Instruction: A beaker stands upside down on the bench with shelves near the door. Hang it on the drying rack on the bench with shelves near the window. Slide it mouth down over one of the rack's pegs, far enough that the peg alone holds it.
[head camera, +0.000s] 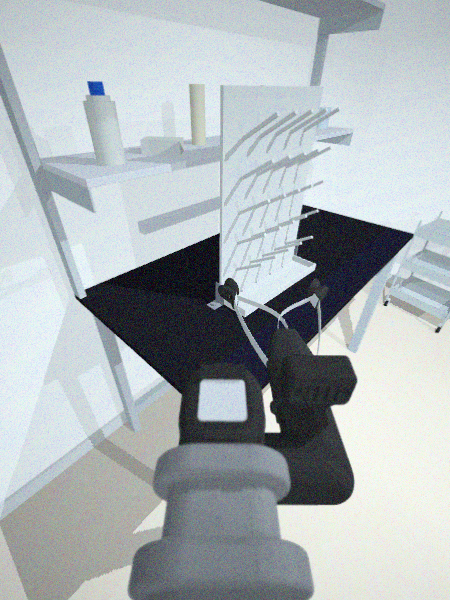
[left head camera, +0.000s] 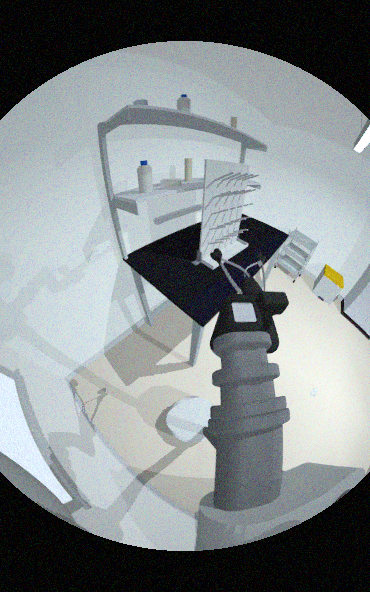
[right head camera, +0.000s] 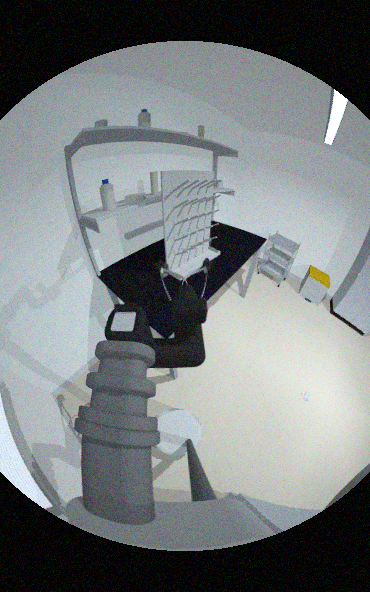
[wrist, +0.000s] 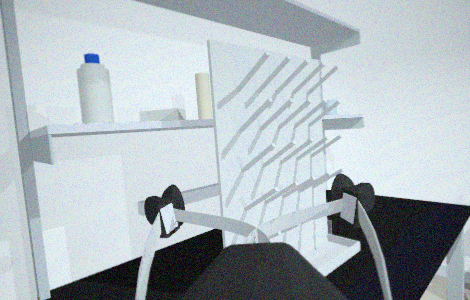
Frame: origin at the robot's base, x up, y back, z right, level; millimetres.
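Where they show: gripper, fingertip midpoint: (head camera: 271, 283) (left head camera: 237, 252) (right head camera: 182, 260) (wrist: 256, 196); robot's base at its link origin: (left head camera: 191, 418) (right head camera: 175, 430).
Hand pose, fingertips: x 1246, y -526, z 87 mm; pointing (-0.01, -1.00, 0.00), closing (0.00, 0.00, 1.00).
Things, the pixels of their top centre, and the offset from my fingertips. "pt": a spot on its surface instead. Level surfaces: height alone.
- drying rack at a spot on its surface: (wrist: 230, 65) (left head camera: 213, 169) pt dy -457, dx +221, dz -46 mm
- black bench top at its surface level: dx -359 mm
- blue-capped bottle at a spot on its surface: (wrist: 95, 95) (head camera: 108, 135) pt dy -414, dx +170, dz -377 mm
- beige cylinder at a spot on its surface: (wrist: 203, 95) (head camera: 198, 114) pt dy -764, dx +194, dz -173 mm
- upper shelf at its surface level: dx +536 mm
The drying rack (head camera: 250, 99) (left head camera: 215, 172) (right head camera: 175, 178) (wrist: 230, 65) is a tall white board with rows of upward-slanting grey pegs. It stands on the black bench top (head camera: 135, 320) (left head camera: 165, 280) (wrist: 405, 235) below the shelves. No beaker shows on its visible pegs. My gripper (head camera: 274, 291) (left head camera: 238, 256) (right head camera: 185, 267) (wrist: 256, 196) is open, its fingertips wide apart with nothing seen between them. It is in front of the rack, facing the pegged side; in the wrist view the fingertips appear across the rack's lower part. The beaker does not show in these views.
A blue-capped bottle (head camera: 105, 132) (wrist: 95, 95) and a beige cylinder (head camera: 197, 115) (wrist: 203, 95) stand on the lower shelf, left of the rack. An upper shelf (right head camera: 130, 135) hangs above. A wire cart and a yellow-topped box (left head camera: 334, 276) (right head camera: 319, 276) stand beyond the bench. A round white stool (left head camera: 187, 417) is near my base.
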